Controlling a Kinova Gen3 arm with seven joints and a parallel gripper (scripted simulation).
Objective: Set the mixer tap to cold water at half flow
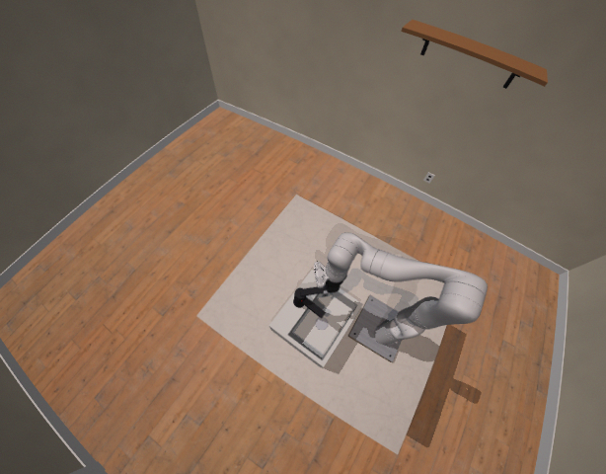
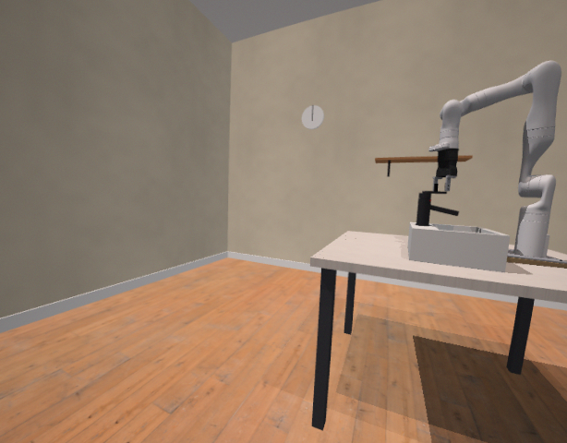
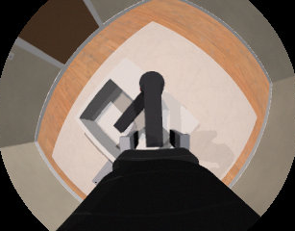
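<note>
The lever lies 30 mm to the left of my hand, 30 mm ahead of it and 20 mm below it. From my hand the other things lie so: white sink basin: 260 mm below, 70 mm to the left, 50 mm behind.
</note>
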